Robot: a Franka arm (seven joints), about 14 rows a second.
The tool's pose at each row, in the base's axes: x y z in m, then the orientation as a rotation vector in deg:
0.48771 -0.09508 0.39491 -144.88 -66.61 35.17
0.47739 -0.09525 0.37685 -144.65 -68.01 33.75
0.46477 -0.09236 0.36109 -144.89 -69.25 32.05
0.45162 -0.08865 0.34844 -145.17 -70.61 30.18
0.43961 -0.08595 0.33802 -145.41 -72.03 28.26
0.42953 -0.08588 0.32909 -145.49 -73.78 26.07
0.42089 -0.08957 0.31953 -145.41 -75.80 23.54
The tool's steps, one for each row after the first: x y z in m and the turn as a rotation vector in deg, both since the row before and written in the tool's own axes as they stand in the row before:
-0.00151 0.00115 0.02071 -0.64 0.66 -1.05
-0.00126 -0.00350 0.02005 -1.00 0.80 -0.78
-0.00183 -0.00600 0.01753 -1.13 0.86 -0.84
-0.00261 -0.00586 0.01480 -1.15 0.87 -0.89
-0.00403 -0.00384 0.01227 -1.25 0.98 -1.15
-0.00631 -0.00074 0.01180 -1.35 1.14 -1.39

